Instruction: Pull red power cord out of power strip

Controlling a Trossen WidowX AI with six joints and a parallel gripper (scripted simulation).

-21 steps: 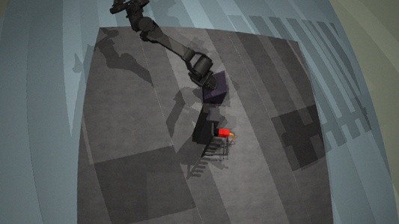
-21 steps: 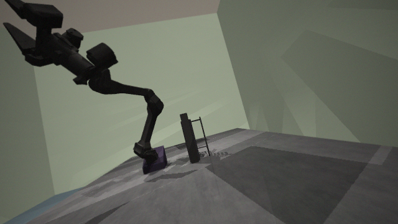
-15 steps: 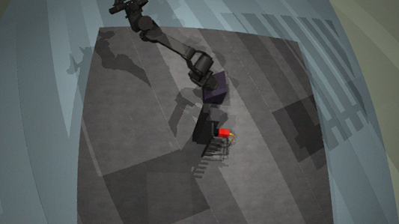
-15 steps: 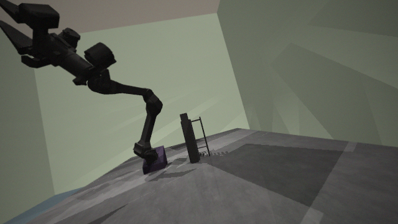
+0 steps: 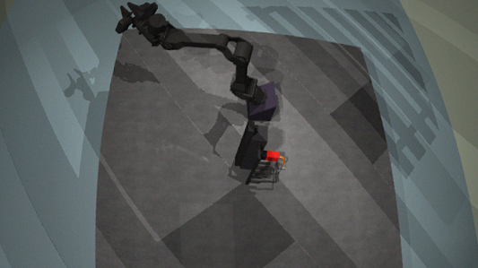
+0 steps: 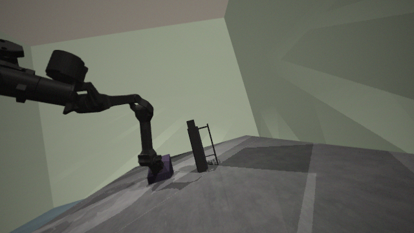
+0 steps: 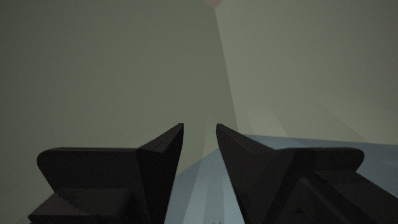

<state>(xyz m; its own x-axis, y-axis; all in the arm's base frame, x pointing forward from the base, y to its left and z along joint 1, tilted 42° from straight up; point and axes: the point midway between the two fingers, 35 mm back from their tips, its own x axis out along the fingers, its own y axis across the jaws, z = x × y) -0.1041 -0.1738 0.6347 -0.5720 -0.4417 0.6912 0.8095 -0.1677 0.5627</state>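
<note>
Right now the red plug is 35 cm ahead of my gripper tip, 62 cm to the left of it and 36 cm below it.
</note>
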